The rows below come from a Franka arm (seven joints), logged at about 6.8 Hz.
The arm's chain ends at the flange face. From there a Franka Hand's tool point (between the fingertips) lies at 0.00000 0.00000 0.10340 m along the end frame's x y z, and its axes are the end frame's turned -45 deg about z.
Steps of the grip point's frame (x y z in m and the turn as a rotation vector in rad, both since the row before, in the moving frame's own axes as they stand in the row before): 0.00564 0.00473 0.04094 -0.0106 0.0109 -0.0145; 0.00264 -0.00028 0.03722 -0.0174 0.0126 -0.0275; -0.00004 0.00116 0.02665 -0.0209 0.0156 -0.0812; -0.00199 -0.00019 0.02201 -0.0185 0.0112 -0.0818; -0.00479 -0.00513 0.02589 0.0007 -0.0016 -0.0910; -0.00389 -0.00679 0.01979 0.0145 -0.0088 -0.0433
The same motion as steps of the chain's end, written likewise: 0.00576 -0.00061 0.04095 0.0002 0.0152 -0.0145; -0.00053 -0.00239 0.03724 -0.0034 0.0212 -0.0275; -0.00189 0.00057 0.02669 -0.0037 0.0258 -0.0812; -0.00373 0.00083 0.02203 -0.0052 0.0210 -0.0818; -0.00685 -0.00031 0.02589 -0.0006 -0.0016 -0.0910; -0.00584 -0.00167 0.01980 0.0040 -0.0165 -0.0433
